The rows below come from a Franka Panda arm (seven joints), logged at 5 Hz.
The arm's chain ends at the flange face. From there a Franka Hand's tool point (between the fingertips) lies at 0.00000 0.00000 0.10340 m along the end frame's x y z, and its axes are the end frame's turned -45 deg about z.
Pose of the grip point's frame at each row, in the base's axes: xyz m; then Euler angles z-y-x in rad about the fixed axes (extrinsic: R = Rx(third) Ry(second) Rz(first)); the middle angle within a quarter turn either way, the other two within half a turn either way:
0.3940 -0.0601 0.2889 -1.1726 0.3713 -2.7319
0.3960 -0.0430 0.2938 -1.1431 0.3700 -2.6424
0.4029 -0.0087 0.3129 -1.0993 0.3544 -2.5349
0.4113 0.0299 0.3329 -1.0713 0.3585 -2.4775
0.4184 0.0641 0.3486 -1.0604 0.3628 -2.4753
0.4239 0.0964 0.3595 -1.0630 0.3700 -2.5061
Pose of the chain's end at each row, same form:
0.3565 -0.0985 0.3773 -0.3872 0.3713 -2.7319
0.3586 -0.0891 0.3784 -0.3577 0.3700 -2.6424
0.3670 -0.0640 0.3926 -0.3139 0.3544 -2.5349
0.3750 -0.0298 0.4091 -0.2859 0.3585 -2.4775
0.3817 0.0044 0.4246 -0.2750 0.3628 -2.4753
0.3865 0.0392 0.4371 -0.2776 0.3700 -2.5061

